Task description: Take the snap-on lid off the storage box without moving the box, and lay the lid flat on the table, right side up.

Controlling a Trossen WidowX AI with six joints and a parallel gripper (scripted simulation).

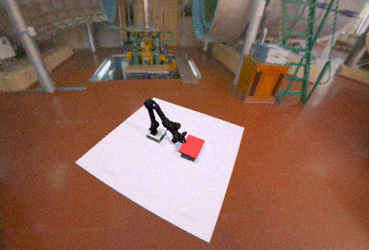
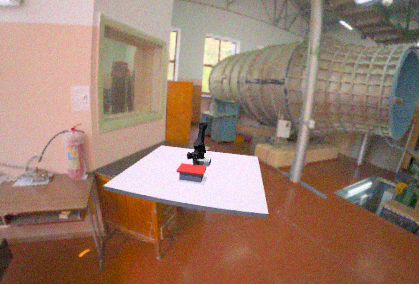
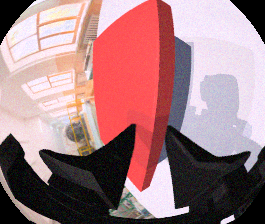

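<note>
Now: gripper tip 70 mm short of the red lid and 10 mm to the right of it. From my gripper tip the other things lie so: storage box (70 mm ahead, 10 mm to the left, 40 mm below).
</note>
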